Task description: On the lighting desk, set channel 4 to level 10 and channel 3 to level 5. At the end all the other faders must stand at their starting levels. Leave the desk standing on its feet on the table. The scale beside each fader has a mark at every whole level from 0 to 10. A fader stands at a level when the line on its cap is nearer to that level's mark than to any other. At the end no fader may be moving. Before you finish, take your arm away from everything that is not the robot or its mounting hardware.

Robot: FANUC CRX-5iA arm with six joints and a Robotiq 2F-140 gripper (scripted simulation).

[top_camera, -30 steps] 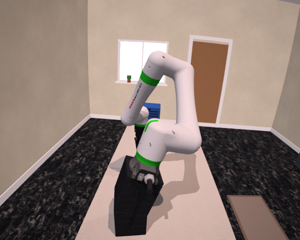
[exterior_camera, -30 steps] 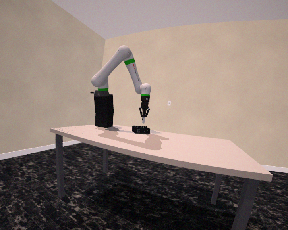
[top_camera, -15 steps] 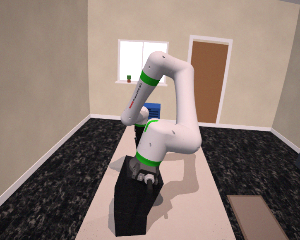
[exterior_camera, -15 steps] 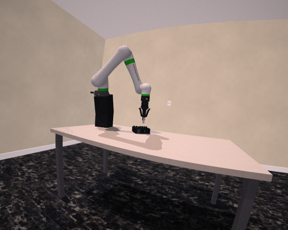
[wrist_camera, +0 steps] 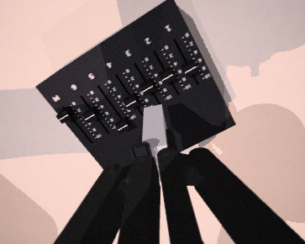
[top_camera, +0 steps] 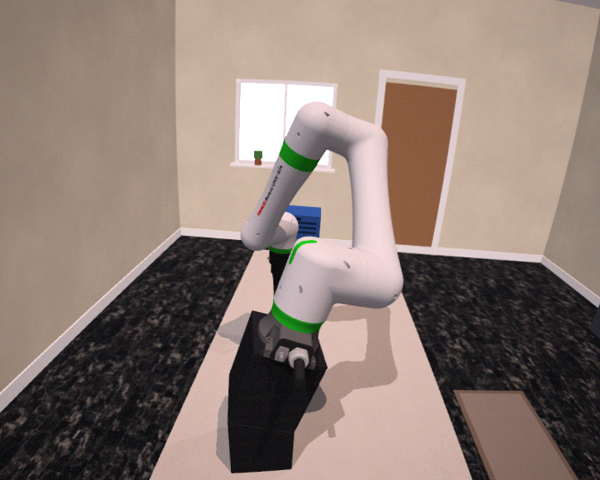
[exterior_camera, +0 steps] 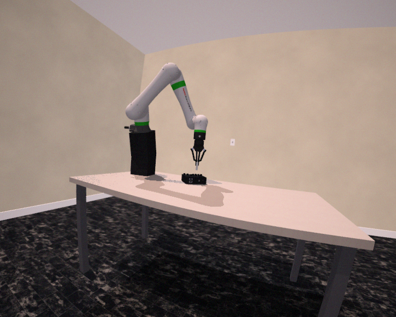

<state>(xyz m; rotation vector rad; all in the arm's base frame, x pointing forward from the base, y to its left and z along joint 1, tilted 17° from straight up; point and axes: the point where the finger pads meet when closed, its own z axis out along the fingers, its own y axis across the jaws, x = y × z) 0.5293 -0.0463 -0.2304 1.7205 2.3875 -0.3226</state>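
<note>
The channel 4 fader cap is 2 cm behind my hand and 7 cm below it. Round my hand: channel 5 fader cap 3 cm behind, 3 cm to the right, 7 cm below; then channel 3 fader cap 1 cm behind, 2 cm to the left, 7 cm below; then channel 2 fader cap 1 cm ahead, 3 cm to the left, 7 cm below.
</note>
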